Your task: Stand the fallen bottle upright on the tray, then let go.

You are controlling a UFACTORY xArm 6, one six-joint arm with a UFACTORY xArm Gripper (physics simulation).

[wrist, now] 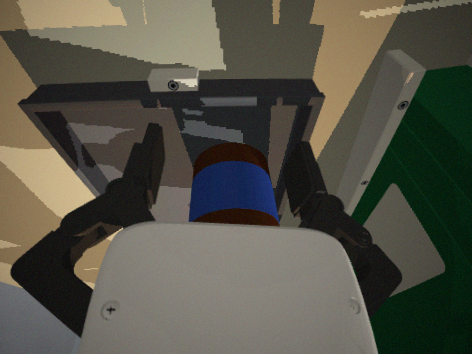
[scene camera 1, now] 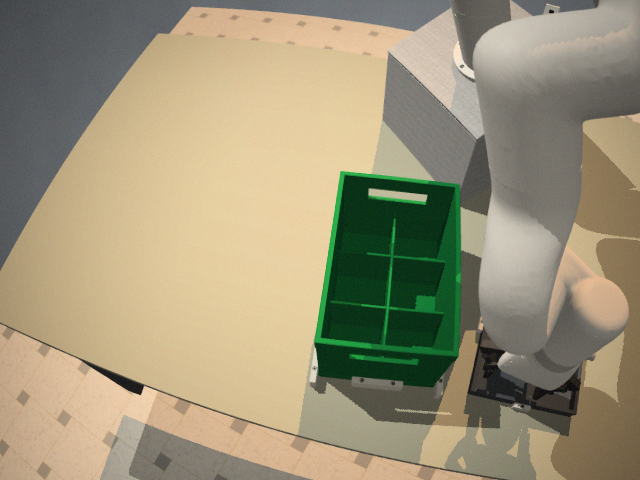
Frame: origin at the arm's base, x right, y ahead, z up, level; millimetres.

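Seen in the pictures: gripper, fingertip midpoint: [wrist: 229,148] [scene camera 1: 512,380].
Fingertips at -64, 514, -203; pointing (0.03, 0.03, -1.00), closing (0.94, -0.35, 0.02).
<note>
Pixels of each thing's middle, then the offset from my fingertips to it, as dx, dy, dz. "spot": a spot on its surface instead.
- brown bottle with a blue band, body centre: [wrist: 234,245] -10, -65, +40
- dark tray, surface spot: [wrist: 260,88] [scene camera 1: 491,397] spot: +26, +22, -29
- green divided crate, body centre: [scene camera 1: 389,283] +214, -131, +45
The brown bottle with a blue band [wrist: 232,187] lies tilted or flat in the dark tray [scene camera 1: 485,396] [wrist: 260,88]; its rounded base end points to the tray's far wall in the wrist view. Its neck is hidden under the gripper's pale housing, so its exact tilt cannot be told. The bottle does not show in the scene view, where the arm covers much of the tray. My gripper [scene camera 1: 524,381] [wrist: 229,148] is open, low over the tray, with one dark finger on each side of the bottle and a gap on both sides.
A green divided crate [scene camera 1: 336,361] [wrist: 440,135] stands close beside the tray, to its left in the scene view. Pale brackets [scene camera 1: 377,383] [wrist: 172,80] sit at the edges of crate and tray. The grey robot pedestal [scene camera 1: 429,108] stands behind the crate.
</note>
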